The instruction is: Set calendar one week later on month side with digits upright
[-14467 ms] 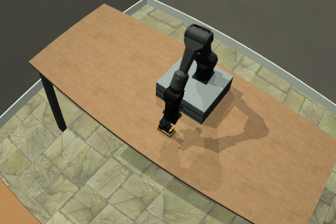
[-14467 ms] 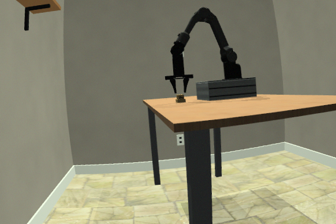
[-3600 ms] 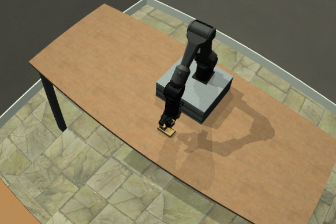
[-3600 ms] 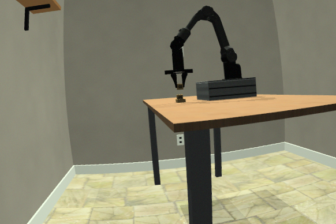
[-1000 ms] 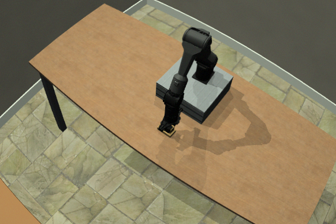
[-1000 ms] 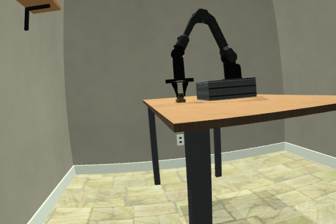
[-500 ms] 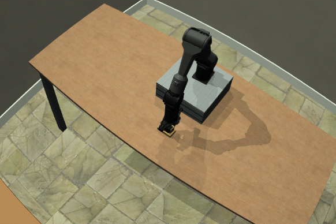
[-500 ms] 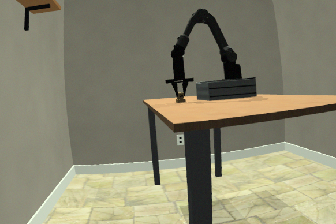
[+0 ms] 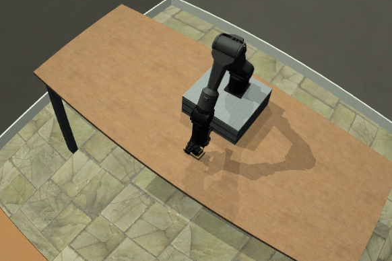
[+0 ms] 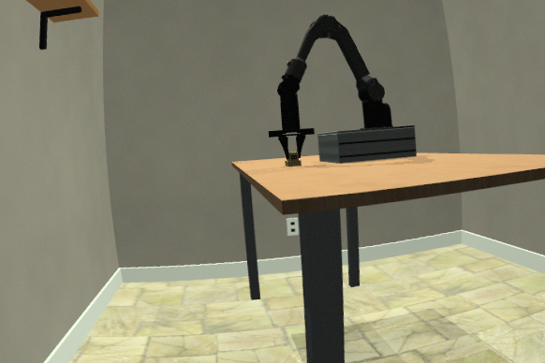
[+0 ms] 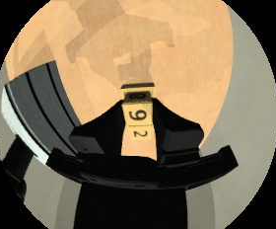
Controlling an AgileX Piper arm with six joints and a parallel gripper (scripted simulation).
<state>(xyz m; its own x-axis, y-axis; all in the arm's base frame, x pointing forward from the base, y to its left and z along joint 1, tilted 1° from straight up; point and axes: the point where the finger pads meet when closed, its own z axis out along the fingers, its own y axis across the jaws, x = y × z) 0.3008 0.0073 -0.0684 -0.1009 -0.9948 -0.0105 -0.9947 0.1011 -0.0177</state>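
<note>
Now: the digit cube right at my hand. Round my hand: tan calendar tray 20 mm to the right, 20 mm below; then wooden cube 30 mm to the right.
</note>
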